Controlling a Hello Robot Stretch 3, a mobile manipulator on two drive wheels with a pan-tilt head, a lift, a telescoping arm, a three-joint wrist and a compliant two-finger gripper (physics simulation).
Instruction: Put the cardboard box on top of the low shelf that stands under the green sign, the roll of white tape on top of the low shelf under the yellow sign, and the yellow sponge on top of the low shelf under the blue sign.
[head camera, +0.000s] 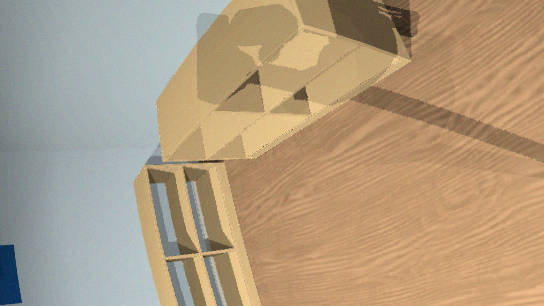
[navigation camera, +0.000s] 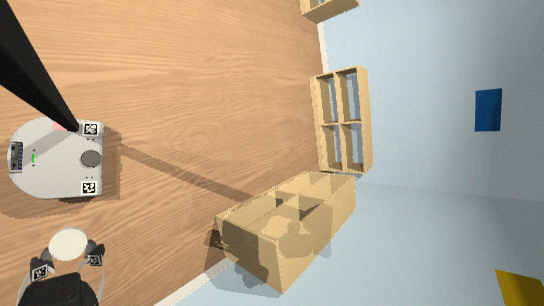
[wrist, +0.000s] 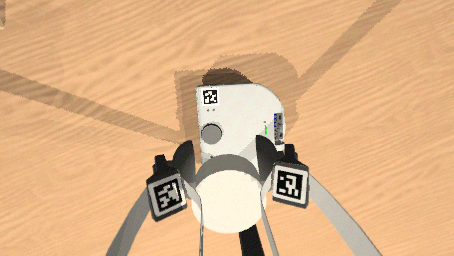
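Seen in the pictures: gripper, fingertip midpoint: (navigation camera: 71, 250) (wrist: 224, 155); robot's base at its link origin: (navigation camera: 90, 157) (wrist: 212, 125).
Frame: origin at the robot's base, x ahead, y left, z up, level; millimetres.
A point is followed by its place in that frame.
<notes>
My gripper (navigation camera: 68, 251) @[y -130, x -22, z 813 mm] (wrist: 224, 155) @[y -130, x -22, z 813 mm] is shut on the roll of white tape (navigation camera: 68, 244) @[y -106, x -23, z 842 mm] (wrist: 229, 202) @[y -107, x -23, z 843 mm], which is held between both fingertips beside the robot's base, above the floor. A low wooden shelf (head camera: 170, 112) @[y -370, x 1776, z 610 mm] (navigation camera: 345, 195) @[y -300, x 1703, z 610 mm] stands at the wall with the yellow sign (navigation camera: 522, 291) @[y -641, x 1503, z 1745 mm], away from the gripper. Its upper face shows no object, and shadows fall over it. Another low shelf (head camera: 142, 200) @[y 87, x 2439, z 610 mm] (navigation camera: 369, 125) @[y 446, x 2427, z 610 mm] stands at the wall with the blue sign (head camera: 9, 274) @[y 555, x 2550, z 1709 mm] (navigation camera: 488, 110) @[y 556, x 2549, z 1754 mm]. The cardboard box, yellow sponge and green sign do not show.
The robot's own white base (navigation camera: 50, 160) @[y -10, x -136, z 160 mm] (wrist: 240, 110) @[y -77, x -103, z 160 mm] is below, with its black mast (navigation camera: 30, 70) @[y 126, x -48, z 959 mm]. Part of a further wooden shelf (navigation camera: 332, 10) @[y 1849, x 2009, z 319 mm] shows at the navigation view's top edge. The two low shelves nearly meet at the corner of the walls.
</notes>
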